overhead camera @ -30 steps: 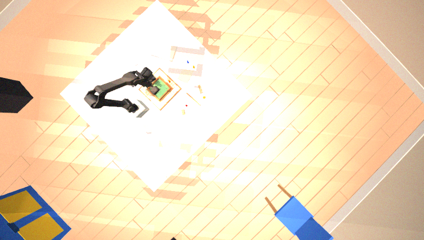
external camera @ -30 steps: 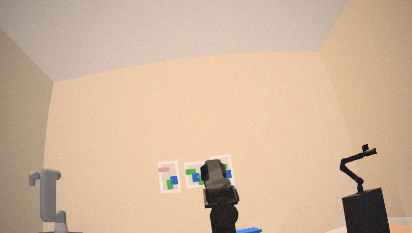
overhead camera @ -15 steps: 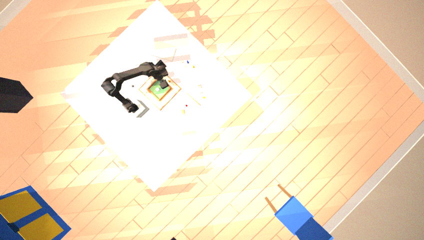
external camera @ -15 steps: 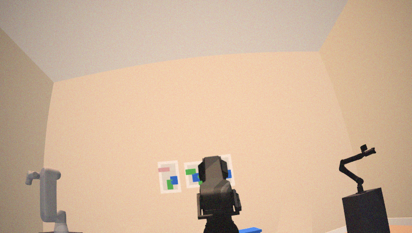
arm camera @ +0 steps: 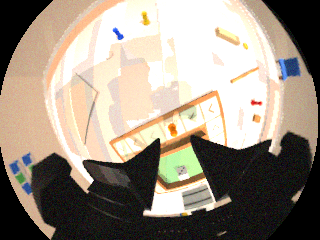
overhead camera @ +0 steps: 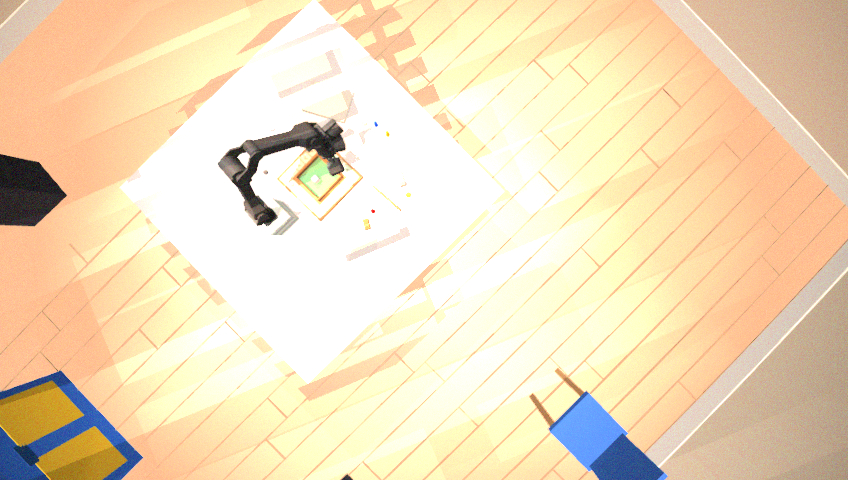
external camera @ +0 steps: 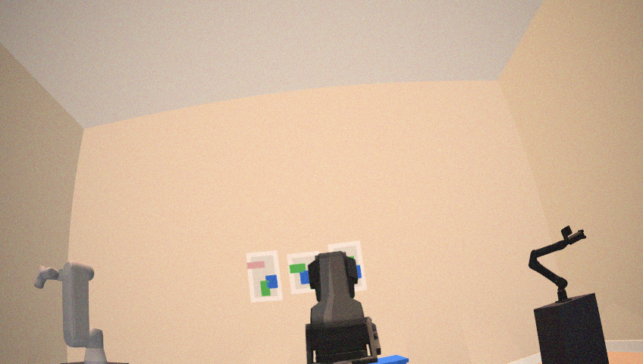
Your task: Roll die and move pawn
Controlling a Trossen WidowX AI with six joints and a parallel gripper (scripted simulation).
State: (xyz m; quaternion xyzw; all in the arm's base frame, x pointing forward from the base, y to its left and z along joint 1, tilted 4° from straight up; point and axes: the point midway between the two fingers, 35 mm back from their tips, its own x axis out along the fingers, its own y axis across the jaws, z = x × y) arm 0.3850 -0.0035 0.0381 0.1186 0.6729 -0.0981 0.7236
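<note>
Right now my gripper tip is 120 mm past the green dice tray, 10 mm to the right of it and 60 mm above it. From my gripper tip the other things lie so: blue pawn 250 mm ahead, 20 mm to the left, 50 mm below; then red pawn 40 mm behind, 270 mm to the right, 50 mm below.
</note>
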